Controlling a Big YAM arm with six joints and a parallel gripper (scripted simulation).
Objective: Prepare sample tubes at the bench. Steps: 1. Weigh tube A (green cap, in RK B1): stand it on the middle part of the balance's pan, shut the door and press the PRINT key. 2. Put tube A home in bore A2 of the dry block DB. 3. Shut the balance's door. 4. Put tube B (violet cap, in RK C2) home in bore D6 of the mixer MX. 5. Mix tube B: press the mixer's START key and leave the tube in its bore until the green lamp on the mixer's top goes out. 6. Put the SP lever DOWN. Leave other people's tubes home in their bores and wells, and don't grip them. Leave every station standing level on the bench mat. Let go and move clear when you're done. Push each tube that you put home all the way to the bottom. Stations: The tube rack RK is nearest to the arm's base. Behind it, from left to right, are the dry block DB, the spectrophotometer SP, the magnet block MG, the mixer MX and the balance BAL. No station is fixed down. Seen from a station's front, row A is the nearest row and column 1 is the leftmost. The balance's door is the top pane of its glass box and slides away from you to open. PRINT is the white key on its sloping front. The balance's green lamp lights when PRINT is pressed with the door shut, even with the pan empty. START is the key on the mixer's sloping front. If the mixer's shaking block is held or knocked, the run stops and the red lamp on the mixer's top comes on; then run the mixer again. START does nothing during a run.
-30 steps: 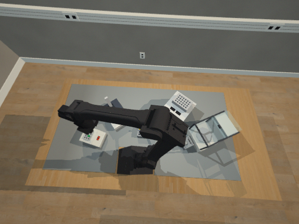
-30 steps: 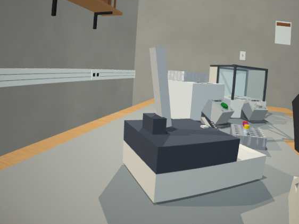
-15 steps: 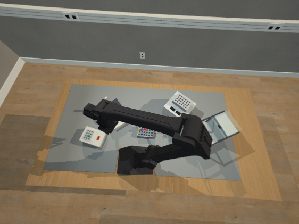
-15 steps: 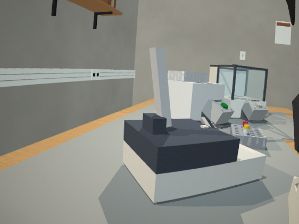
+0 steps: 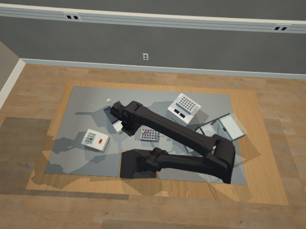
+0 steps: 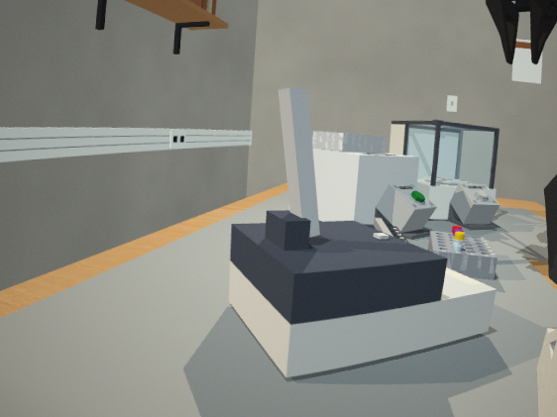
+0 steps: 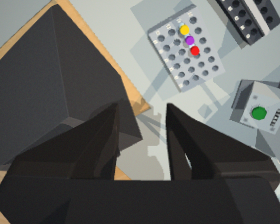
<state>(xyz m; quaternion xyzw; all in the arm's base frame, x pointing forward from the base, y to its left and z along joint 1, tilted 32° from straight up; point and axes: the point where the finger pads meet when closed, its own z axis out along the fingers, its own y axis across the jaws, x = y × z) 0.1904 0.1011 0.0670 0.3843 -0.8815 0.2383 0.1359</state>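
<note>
The balance door is 600 mm to the right of my hand, 70 mm below it and 30 mm behind it. Round my hand: rack RK 260 mm below, 90 mm to the right, 30 mm ahead; then violet-capped tube B 250 mm below, 70 mm to the right, 40 mm ahead; then magnet block 260 mm below, 140 mm ahead, 80 mm to the right.
</note>
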